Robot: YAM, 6 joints.
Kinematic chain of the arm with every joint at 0, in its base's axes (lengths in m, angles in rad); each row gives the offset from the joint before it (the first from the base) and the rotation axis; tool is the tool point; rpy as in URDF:
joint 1: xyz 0 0 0.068 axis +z
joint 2: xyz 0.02 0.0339 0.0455 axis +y
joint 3: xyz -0.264 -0.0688 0 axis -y
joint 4: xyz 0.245 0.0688 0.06 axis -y
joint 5: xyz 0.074 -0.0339 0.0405 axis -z
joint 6: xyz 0.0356 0 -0.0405 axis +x
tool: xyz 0 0 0 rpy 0 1.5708 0
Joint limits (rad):
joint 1: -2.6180..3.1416
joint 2: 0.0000..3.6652
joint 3: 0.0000..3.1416
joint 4: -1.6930..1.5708
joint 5: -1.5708..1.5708
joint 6: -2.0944..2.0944
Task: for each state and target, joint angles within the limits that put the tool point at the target. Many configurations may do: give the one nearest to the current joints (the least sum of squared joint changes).
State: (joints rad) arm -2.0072 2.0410 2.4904 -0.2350 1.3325 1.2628
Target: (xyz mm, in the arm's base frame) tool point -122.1 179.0 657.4
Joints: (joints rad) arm -1.1347 1.1575 2.9785 -0.1375 1.3982 1.2628
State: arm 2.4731 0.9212 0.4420 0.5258 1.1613 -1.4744
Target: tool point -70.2 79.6 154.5
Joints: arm 2.6356 0.4519 0.0000 0.1603 1.5708 -1.4744
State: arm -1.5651 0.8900 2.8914 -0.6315 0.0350 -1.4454
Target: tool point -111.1 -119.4 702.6
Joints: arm -2.2863 1.6422 2.7817 -0.3420 0.1559 -1.4454
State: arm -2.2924 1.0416 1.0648 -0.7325 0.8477 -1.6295
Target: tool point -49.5 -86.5 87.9
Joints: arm -1.8726 1.2949 0.2555 -0.7949 0.6503 -1.6295
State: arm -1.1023 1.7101 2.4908 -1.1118 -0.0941 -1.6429
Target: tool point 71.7 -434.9 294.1
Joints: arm -1.4128 2.1218 2.1164 -1.2186 -0.0667 -1.6429
